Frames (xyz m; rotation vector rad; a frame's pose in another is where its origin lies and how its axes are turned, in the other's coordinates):
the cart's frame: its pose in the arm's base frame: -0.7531 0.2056 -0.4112 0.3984 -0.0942 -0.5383
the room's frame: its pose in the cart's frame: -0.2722 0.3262 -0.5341 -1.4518 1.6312 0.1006
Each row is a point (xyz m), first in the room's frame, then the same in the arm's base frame.
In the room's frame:
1: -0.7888 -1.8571 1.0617
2: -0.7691 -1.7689 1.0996
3: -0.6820 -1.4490 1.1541
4: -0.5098 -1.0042 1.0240
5: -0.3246 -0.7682 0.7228
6: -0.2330 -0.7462 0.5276
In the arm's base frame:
1: 1.1670 -0.0214 0.2082
2: 1.1567 0.0575 0.1510
3: 1.0446 0.3061 -0.0452
4: 0.7018 0.5531 -0.3019
5: 0.3042 0.5577 -0.4523
6: 0.1110 0.4643 -0.4827

